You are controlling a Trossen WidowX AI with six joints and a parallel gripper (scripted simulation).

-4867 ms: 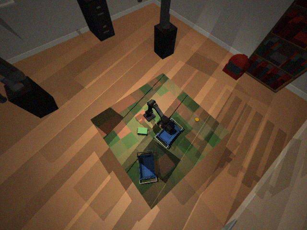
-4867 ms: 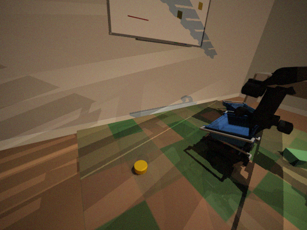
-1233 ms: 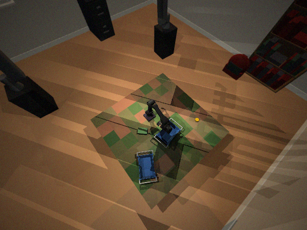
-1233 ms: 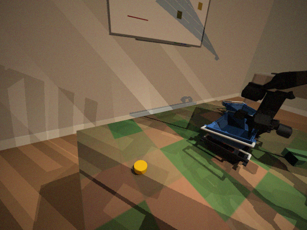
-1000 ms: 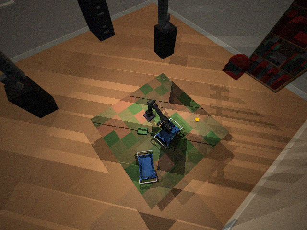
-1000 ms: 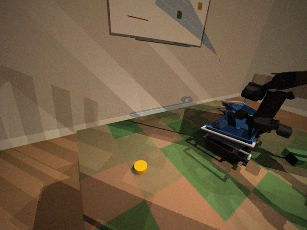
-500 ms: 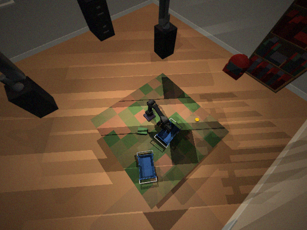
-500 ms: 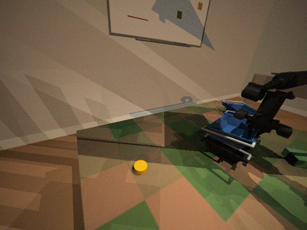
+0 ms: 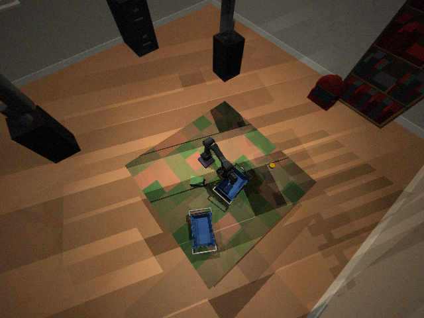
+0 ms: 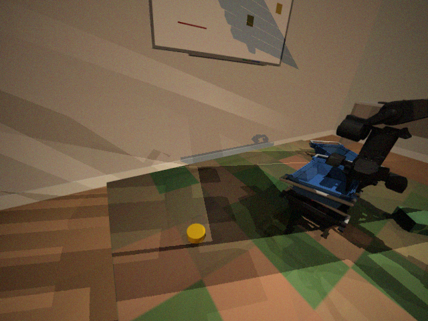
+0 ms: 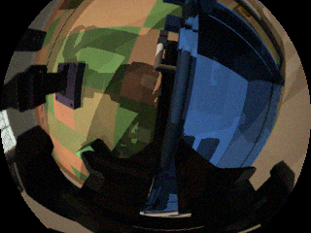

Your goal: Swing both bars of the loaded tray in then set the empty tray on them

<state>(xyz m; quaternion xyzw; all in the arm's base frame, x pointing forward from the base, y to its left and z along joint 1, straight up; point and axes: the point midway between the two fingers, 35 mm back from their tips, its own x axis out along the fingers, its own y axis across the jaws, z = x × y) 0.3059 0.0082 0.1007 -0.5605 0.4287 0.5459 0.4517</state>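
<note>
Right now the blue tray is 7 cm ahead of my gripper tip, 2 cm to the left of it and 2 cm above it. The rest, counted from my gripper tip: yellow disc (13 cm ahead, 47 cm to the left, 8 cm below); then green block (16 cm behind, 21 cm to the right, 7 cm below).
</note>
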